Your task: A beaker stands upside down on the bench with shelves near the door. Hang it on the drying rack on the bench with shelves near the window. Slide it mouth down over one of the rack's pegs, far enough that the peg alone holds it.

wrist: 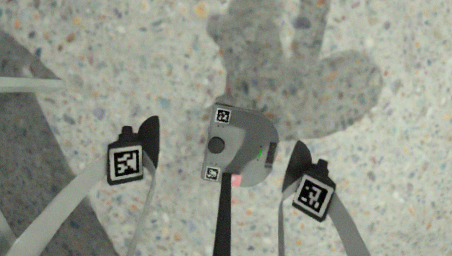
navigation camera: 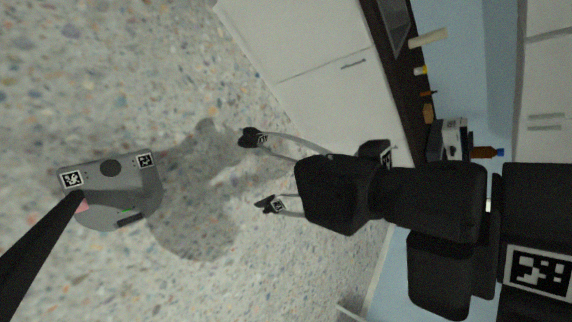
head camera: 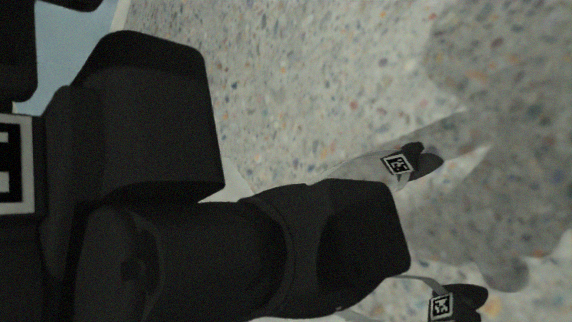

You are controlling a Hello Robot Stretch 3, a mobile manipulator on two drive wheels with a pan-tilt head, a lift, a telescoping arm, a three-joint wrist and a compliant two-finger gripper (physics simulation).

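Pixels of known places: gripper, fingertip midpoint: [wrist: 224, 146] [navigation camera: 252, 170] [head camera: 447, 227]; robot's base, link origin: [wrist: 219, 137] [navigation camera: 111, 167].
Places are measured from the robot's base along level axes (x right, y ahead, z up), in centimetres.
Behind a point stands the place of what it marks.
Observation:
My gripper [head camera: 447, 228] @(x 19.5, y -2.4, z 94.6 cm) [navigation camera: 257, 171] @(x 19.5, y -2.4, z 94.6 cm) [wrist: 224, 146] @(x 19.5, y -2.4, z 94.6 cm) is open, with its two fingers wide apart and no object between them. It is over the speckled floor, beside the white cabinet doors in the navigation view. The beaker does not show in the head, navigation or wrist view. The drying rack cannot be made out in any of them either.
White cabinets [navigation camera: 320, 95] @(x 111.1, y 16.0, z 44.7 cm) under a dark counter [navigation camera: 407, 100] @(x 124.3, y 3.4, z 91.0 cm) stand at the upper right of the navigation view. Small bottles and a grey-white device [navigation camera: 454, 140] @(x 173.3, y -29.3, z 105.8 cm) are along it. My base [navigation camera: 110, 185] @(x -2.2, y -6.6, z 16.0 cm) [wrist: 240, 145] @(x 1.9, y -9.9, z 16.0 cm) is on the floor. A pale bar [wrist: 27, 84] @(x 11.6, y 82.6, z 22.5 cm) shows at left.

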